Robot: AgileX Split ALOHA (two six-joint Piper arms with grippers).
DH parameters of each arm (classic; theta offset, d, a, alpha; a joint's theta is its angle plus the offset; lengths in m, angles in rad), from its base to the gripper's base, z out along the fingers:
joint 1: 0 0.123 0 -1.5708
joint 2: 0.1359 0 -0.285 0
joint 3: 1.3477 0 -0.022 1.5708
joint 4: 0 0.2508 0 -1.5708
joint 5: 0 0 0.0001 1.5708
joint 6: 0 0.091 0 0
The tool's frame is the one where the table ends.
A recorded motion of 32 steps. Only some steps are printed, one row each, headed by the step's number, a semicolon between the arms.
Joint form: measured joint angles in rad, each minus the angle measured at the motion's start. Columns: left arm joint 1, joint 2, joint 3, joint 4, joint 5, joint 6; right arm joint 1, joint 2, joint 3, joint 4, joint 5, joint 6.
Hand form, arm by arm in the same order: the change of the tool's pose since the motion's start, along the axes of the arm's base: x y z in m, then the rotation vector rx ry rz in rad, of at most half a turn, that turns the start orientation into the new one. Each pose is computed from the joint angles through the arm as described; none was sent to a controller.
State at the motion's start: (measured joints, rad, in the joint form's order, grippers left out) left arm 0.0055 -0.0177 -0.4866 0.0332 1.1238 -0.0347; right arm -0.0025 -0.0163 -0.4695 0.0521 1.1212 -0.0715
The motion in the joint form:
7: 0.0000 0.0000 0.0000 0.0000 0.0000 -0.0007; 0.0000 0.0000 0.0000 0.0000 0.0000 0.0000
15: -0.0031 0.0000 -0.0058 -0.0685 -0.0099 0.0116; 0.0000 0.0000 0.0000 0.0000 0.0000 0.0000
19: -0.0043 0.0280 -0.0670 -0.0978 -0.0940 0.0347; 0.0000 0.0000 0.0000 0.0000 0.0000 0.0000
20: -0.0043 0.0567 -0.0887 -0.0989 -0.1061 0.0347; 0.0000 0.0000 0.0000 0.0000 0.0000 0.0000
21: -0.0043 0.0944 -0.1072 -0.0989 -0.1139 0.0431; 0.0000 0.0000 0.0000 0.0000 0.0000 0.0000
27: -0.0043 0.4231 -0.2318 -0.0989 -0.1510 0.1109; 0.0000 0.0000 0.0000 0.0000 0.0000 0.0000
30: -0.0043 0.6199 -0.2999 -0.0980 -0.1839 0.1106; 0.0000 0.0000 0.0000 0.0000 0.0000 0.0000
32: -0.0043 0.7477 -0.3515 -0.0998 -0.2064 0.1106; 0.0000 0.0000 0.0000 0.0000 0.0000 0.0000
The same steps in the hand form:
7: 0.0000 0.0000 0.0000 -0.0006 0.0000 0.0004; 0.0000 0.0000 0.0000 0.0000 0.0000 0.0000
15: -0.0002 -0.0056 0.0024 -0.0467 -0.0159 -0.0473; 0.0000 0.0000 0.0000 0.0000 0.0000 0.0000
19: 0.0001 -0.0077 0.0263 -0.0494 -0.1336 -0.0748; 0.0000 0.0000 0.0000 0.0000 0.0000 0.0000
20: 0.0028 -0.0078 0.0335 -0.0506 -0.1388 -0.0748; 0.0000 0.0000 0.0000 0.0000 0.0000 0.0000
21: 0.0076 -0.0077 0.0394 -0.0438 -0.1275 -0.0779; 0.0000 0.0000 0.0000 0.0000 0.0000 0.0000
27: 0.0633 -0.0076 0.0701 0.0064 0.0388 -0.1072; 0.0000 0.0000 0.0000 0.0000 0.0000 0.0000
30: 0.1050 -0.0073 0.0784 0.0010 0.1346 -0.1050; 0.0000 0.0000 0.0000 0.0000 0.0000 0.0000
32: 0.1341 -0.0073 0.0818 -0.0040 0.1881 -0.1042; 0.0000 0.0000 0.0000 0.0000 0.0000 0.0000

